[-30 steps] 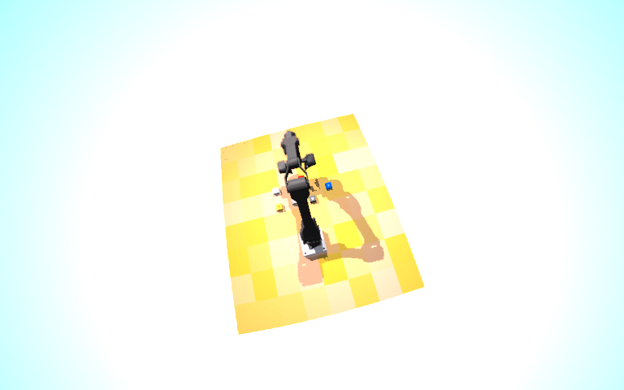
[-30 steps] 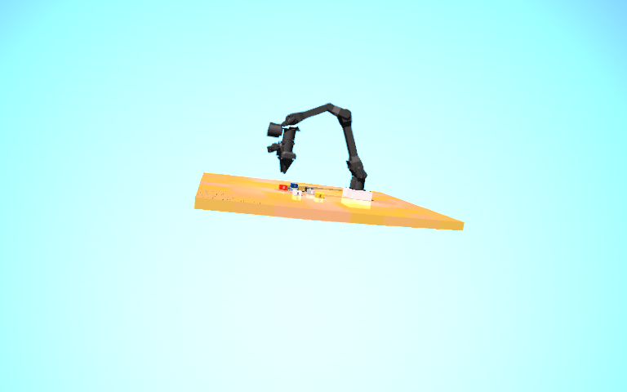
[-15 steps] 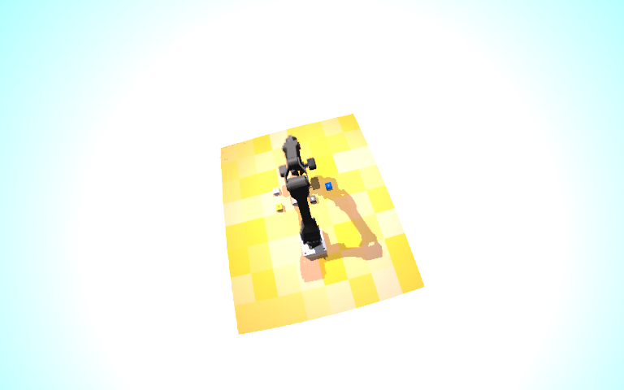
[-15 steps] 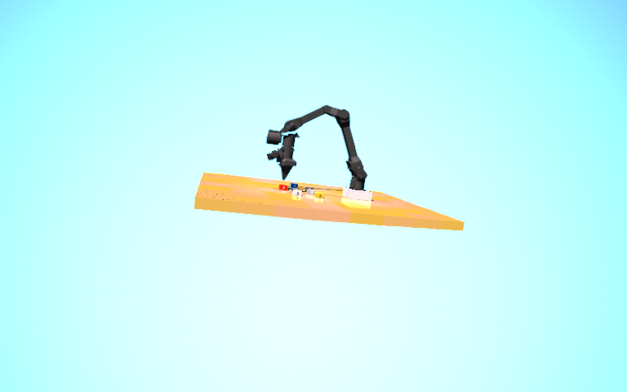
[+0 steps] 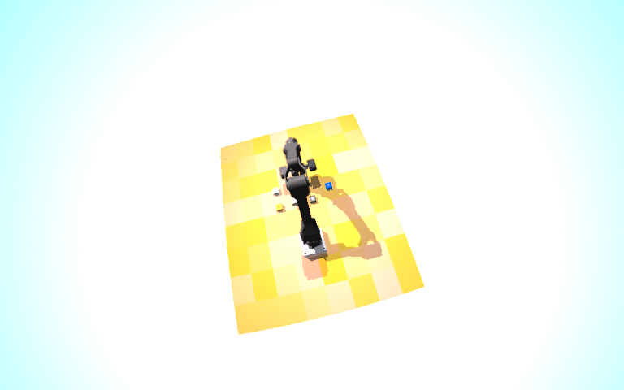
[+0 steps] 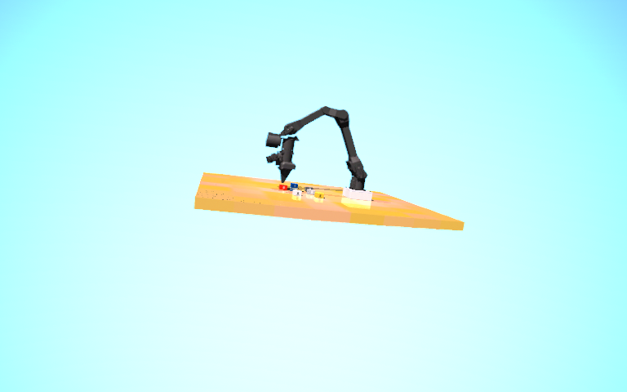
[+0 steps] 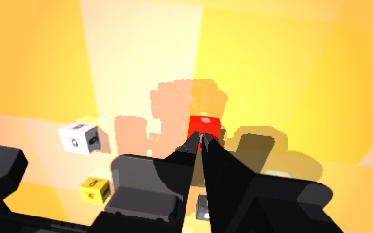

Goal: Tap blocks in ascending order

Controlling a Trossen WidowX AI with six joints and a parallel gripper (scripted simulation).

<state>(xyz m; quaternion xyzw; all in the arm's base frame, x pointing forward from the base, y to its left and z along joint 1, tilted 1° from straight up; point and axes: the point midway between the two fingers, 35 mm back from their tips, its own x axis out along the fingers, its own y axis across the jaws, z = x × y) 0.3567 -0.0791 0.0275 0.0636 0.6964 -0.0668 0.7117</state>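
The red block is 2 cm below my gripper tip and 1 cm behind it. Round my gripper tip: yellow block 17 cm to the left, 11 cm behind, 2 cm below; then blue block 12 cm to the right, 11 cm behind, 2 cm below.
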